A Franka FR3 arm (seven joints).
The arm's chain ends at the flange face. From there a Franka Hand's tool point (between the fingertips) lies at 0.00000 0.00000 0.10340 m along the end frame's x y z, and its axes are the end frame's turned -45 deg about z.
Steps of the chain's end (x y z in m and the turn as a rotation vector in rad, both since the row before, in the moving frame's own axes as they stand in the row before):
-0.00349, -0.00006, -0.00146, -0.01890, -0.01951, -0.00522
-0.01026, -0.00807, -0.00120, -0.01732, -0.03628, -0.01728
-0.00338, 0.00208, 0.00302, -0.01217, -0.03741, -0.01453
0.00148, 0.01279, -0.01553, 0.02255, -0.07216, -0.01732
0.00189, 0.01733, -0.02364, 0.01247, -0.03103, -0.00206
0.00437, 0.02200, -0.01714, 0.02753, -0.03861, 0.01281
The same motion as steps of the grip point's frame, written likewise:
-0.00523, -0.00255, -0.00150, 0.00043, -0.02716, -0.00522
-0.00548, -0.01431, -0.00128, 0.01341, -0.03790, -0.01728
-0.00750, -0.00274, 0.00294, 0.01785, -0.03506, -0.01453
-0.01168, 0.00320, -0.01583, 0.06697, -0.03508, -0.01732
-0.01228, 0.01041, -0.02370, 0.03076, -0.01312, -0.00206
-0.01325, 0.01381, -0.01726, 0.04677, -0.00783, 0.01281

